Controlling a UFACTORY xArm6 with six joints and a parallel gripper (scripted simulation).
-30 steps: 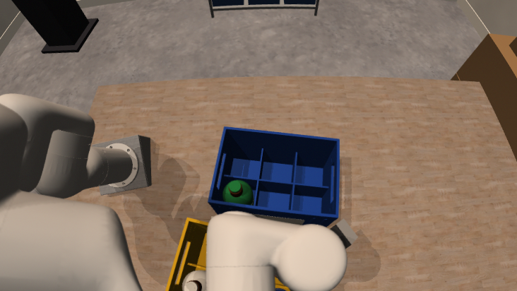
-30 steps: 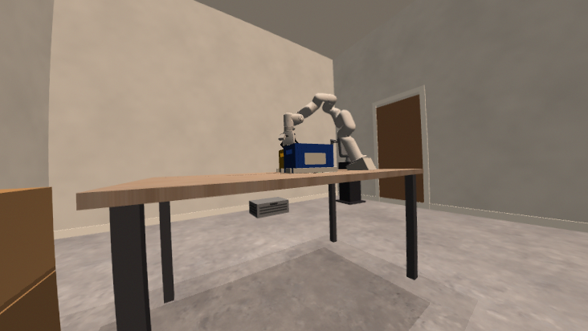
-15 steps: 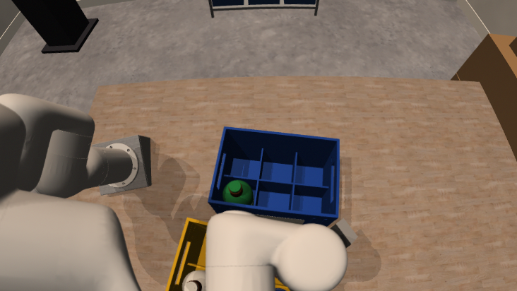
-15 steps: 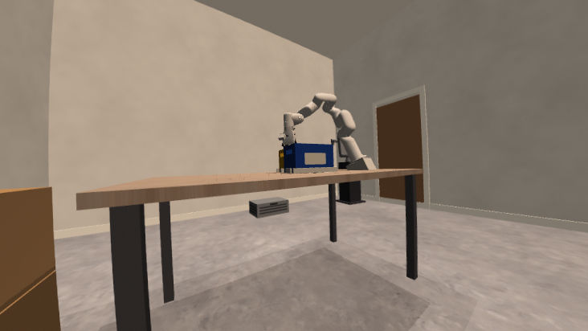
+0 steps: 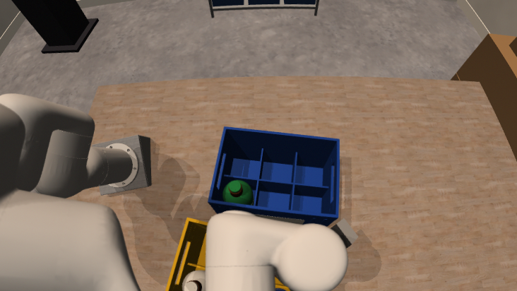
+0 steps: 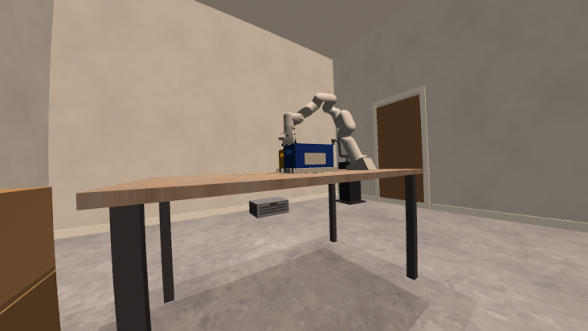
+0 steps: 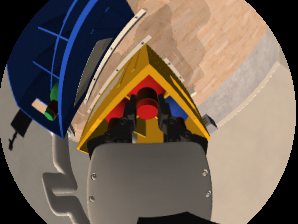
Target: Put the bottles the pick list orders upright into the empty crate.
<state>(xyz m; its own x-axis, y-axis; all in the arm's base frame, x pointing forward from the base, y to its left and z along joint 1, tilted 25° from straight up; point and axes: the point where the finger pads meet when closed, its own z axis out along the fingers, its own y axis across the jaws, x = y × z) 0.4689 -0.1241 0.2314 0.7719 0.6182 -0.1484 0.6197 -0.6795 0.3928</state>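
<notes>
My hand is 7 cm above the red bottle. From my hand the other things lie so: yellow crate (9 cm behind, 7 cm below, 3 cm to the right); then white bottle (19 cm behind, 7 cm to the right, 7 cm below); then blue bottle (9 cm to the right, 7 cm below, 1 cm behind).
</notes>
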